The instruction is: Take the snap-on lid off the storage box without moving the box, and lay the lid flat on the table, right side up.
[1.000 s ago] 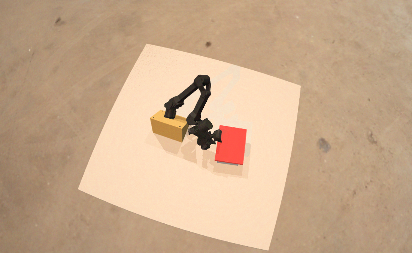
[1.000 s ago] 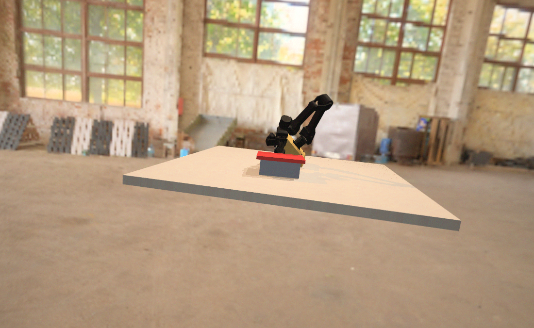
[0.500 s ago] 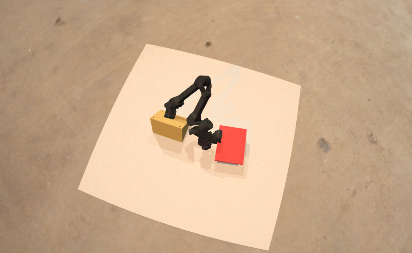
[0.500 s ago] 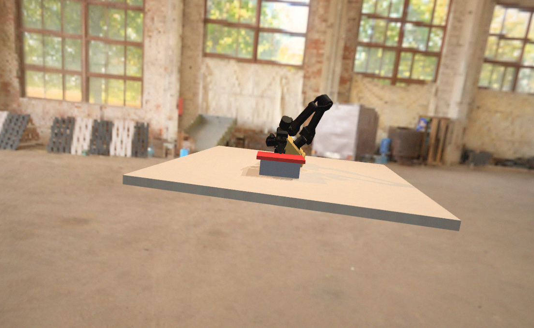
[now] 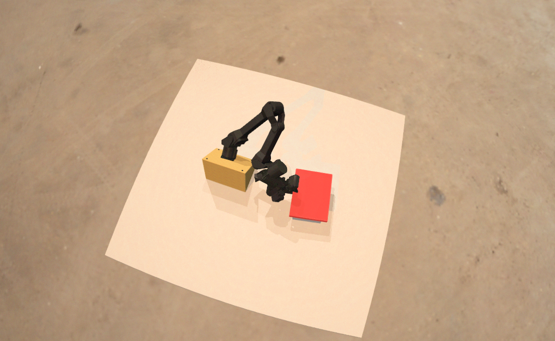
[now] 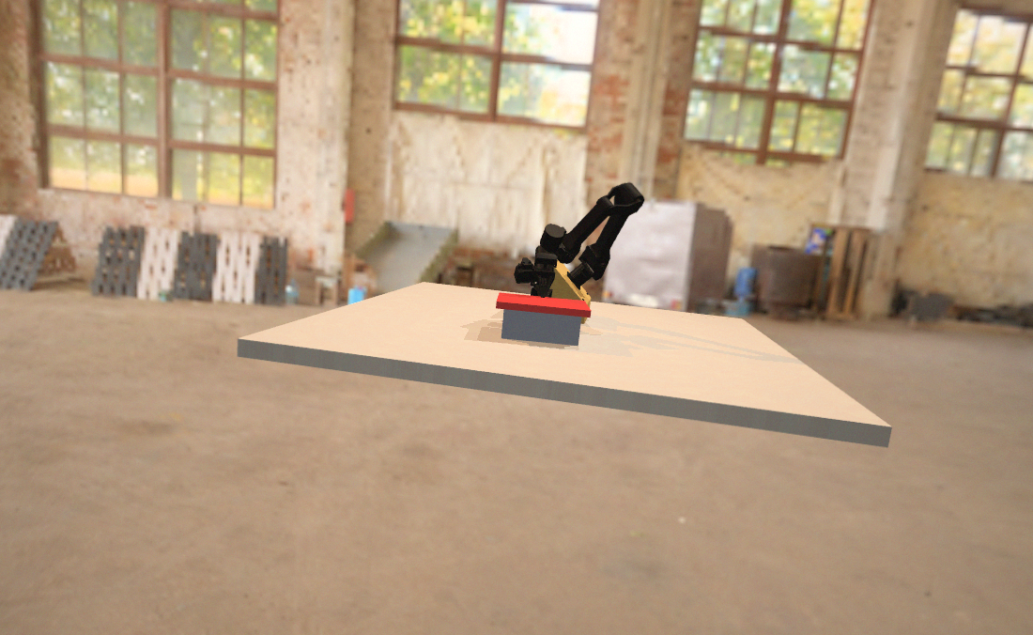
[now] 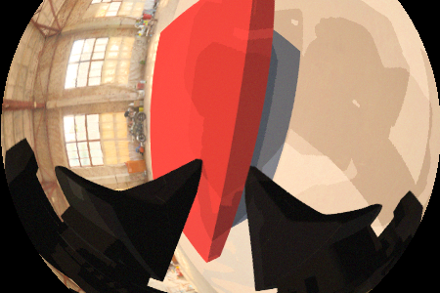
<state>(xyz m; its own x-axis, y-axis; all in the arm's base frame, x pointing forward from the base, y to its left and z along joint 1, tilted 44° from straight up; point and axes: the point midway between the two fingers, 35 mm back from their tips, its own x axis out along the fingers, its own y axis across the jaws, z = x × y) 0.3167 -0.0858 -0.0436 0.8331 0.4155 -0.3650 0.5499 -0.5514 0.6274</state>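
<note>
Now: gripper tip 80 mm short of the red lid. From my gripper tip the other things lie so: grey storage box (80 mm ahead, 40 mm below).
</note>
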